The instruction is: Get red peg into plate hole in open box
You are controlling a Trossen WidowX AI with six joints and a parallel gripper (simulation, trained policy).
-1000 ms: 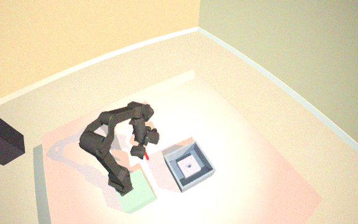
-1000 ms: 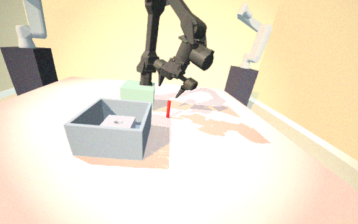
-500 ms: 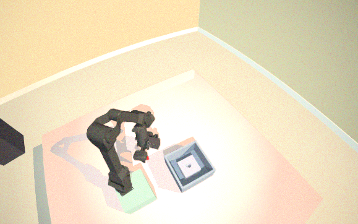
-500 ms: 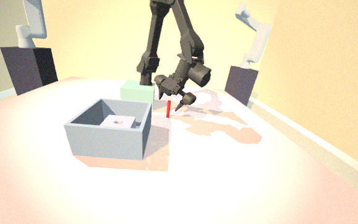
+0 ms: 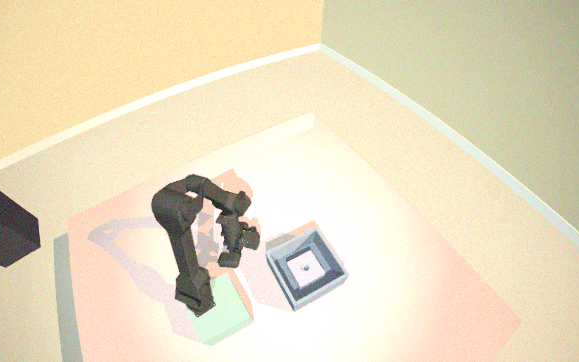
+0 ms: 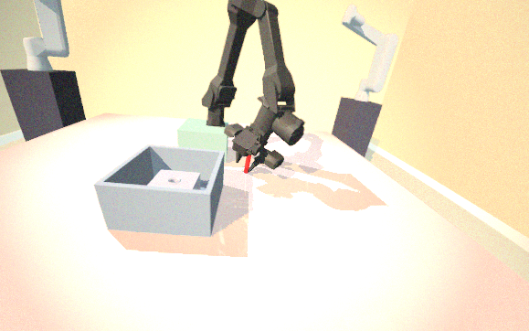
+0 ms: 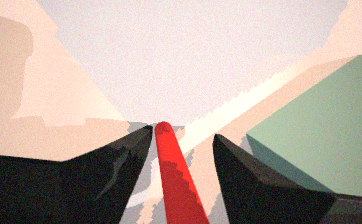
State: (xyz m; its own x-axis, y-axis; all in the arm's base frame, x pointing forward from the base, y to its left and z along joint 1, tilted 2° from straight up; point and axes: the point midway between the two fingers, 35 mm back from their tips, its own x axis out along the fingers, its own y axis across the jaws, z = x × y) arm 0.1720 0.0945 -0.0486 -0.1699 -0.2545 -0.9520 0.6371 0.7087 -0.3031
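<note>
My gripper tip is now 17 cm to the left of the grey box, 15 cm short of it and 1 cm below it. Round my gripper tip: red peg: 2 cm above, 1 cm to the left, 1 cm ahead.
</note>
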